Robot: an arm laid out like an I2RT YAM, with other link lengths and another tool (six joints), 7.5 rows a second.
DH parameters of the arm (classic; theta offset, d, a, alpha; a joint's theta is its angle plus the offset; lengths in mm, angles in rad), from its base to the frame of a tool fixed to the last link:
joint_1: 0 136.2 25.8 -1.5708
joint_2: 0 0 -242.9 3.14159
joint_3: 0.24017 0 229.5 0
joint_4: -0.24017 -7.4 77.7 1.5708
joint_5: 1.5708 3.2 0 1.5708
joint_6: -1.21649 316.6 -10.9 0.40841
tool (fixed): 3.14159 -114.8 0 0
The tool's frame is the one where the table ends.
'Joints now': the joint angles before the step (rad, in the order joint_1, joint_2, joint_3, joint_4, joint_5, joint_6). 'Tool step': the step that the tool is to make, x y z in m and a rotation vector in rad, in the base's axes. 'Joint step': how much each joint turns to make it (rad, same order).
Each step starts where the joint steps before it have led.
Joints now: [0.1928, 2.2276, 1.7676, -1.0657, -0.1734, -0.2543]
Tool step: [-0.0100, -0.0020, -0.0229, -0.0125, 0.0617, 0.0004]
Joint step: [0.0001, 0.0634, 0.0002, 0.0002, 0.0004, -0.0003]
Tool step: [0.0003, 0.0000, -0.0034, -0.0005, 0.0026, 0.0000]
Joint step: [-0.0001, 0.0091, 0.0001, 0.0064, 0.0000, -0.0001]
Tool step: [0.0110, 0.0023, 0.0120, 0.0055, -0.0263, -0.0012]
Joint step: [0.0001, -0.0002, 0.0564, -0.0295, -0.0004, 0.0013]
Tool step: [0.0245, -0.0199, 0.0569, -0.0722, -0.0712, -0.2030]
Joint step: [-0.0188, -0.0076, 0.2336, -0.1612, 0.0927, 0.1815]
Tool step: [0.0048, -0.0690, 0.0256, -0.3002, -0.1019, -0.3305]
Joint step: [-0.0140, -0.0037, 0.0301, -0.0091, 0.3449, 0.2839]
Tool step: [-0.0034, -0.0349, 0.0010, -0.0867, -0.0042, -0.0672]
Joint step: [-0.0435, 0.0010, -0.0299, 0.0185, 0.0885, 0.0153]
